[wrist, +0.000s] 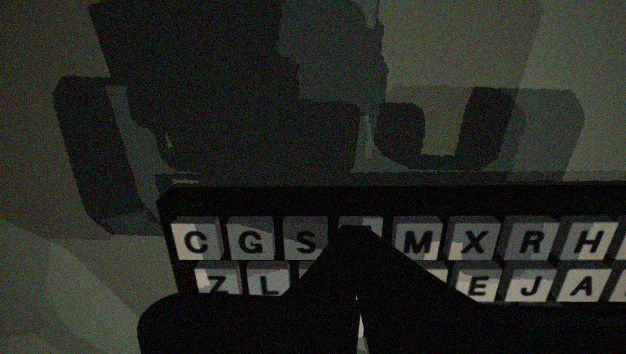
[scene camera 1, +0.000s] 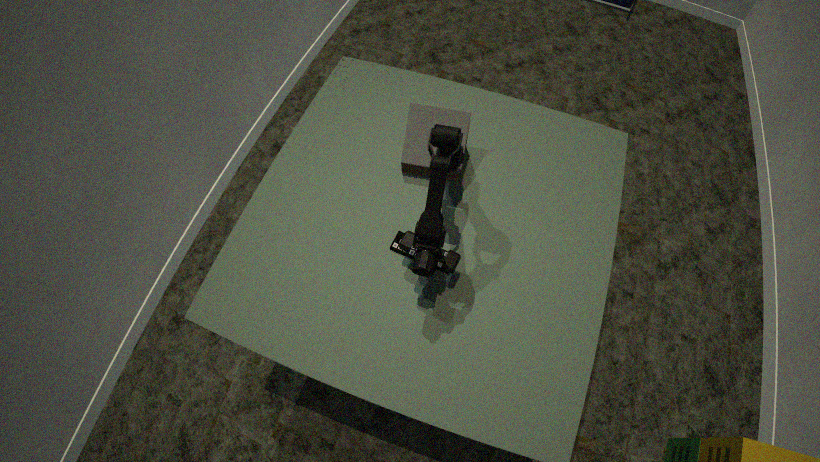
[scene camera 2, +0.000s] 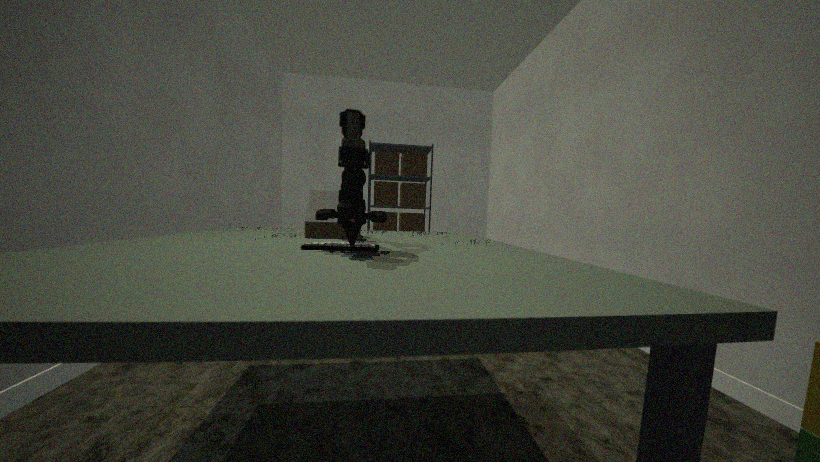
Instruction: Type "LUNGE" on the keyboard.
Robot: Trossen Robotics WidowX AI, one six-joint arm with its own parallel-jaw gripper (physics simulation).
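The black keyboard lies flat on the table with light letter keys. In the wrist view the G key, L key and E key show. My gripper is shut and empty, pointing down. Its tips cover most of the key between S and M, whose letter is hidden. Whether they touch it I cannot tell. The N key is not visible. The fingers hide part of the second row and the lowest row does not show.
The pale green table carries a grey-brown block beside and under the arm's base. A shelf rack with brown boxes stands against the back wall. A yellow object shows beyond the table. Arm shadows darken the keys.
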